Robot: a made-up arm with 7 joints.
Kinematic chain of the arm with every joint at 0, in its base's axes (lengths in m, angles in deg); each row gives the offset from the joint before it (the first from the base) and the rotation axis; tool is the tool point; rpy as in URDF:
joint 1: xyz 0 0 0.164 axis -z
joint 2: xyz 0 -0.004 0.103 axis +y
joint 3: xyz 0 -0.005 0.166 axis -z
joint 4: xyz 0 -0.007 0.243 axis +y
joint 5: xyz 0 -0.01 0.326 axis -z
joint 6: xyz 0 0 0.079 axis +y
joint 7: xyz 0 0 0.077 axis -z
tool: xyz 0 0 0 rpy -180 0 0
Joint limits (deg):
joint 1: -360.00..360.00
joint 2: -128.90..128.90
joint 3: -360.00..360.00
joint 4: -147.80..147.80
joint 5: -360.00..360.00
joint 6: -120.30..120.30
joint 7: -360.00..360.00
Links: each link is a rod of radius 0.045 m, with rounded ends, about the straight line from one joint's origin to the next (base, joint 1, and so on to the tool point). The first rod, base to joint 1, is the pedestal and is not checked.
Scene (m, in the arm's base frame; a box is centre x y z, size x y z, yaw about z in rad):
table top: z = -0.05
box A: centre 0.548 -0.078 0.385 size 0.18 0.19 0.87 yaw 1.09
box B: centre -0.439 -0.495 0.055 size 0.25 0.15 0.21 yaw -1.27
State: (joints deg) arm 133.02 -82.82 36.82 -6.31 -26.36 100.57 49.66
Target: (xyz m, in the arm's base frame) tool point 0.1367 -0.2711 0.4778
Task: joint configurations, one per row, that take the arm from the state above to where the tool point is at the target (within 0.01 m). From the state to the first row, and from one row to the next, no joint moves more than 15 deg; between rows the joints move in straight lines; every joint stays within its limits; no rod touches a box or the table.
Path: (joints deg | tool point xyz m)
1: 138.63 -69.65 39.91 -10.87 -29.81 100.22 50.12 | 0.5737 0.4883 0.5530
2: 144.24 -56.48 43.00 -15.44 -33.27 99.88 50.58 | 0.5727 0.3651 0.6984
3: 149.85 -43.31 46.09 -20.00 -36.72 99.53 51.04 | 0.5275 0.2299 0.8254
4: 155.46 -30.14 49.18 -24.56 -40.17 99.18 51.50 | 0.4384 0.0952 0.9264
5: 161.07 -16.98 52.26 -29.13 -43.63 98.84 51.96 | 0.3101 -0.0269 0.9949
6: 164.61 -17.48 62.91 -40.93 -53.08 100.25 41.27 | 0.3253 -0.1267 0.9488
7: 168.15 -17.99 73.55 -52.74 -62.53 101.67 30.59 | 0.2928 -0.2269 0.8961
8: 171.70 -18.50 84.19 -64.55 -71.98 103.08 19.90 | 0.2172 -0.3066 0.8389
9: 175.24 -19.00 94.83 -76.36 -81.43 104.50 9.22 | 0.1126 -0.3490 0.7785
10: 173.21 -25.48 96.26 -89.74 -74.29 106.33 19.33 | 0.1416 -0.3518 0.6970
11: 171.18 -31.95 97.69 -103.13 -67.15 108.16 29.44 | 0.1538 -0.3388 0.6173
12: 169.15 -38.43 99.12 -116.51 -60.00 110.00 39.55 | 0.1512 -0.3114 0.5434
13: 167.11 -44.90 100.55 -129.90 -52.86 111.83 49.66 | 0.1367 -0.2711 0.4778

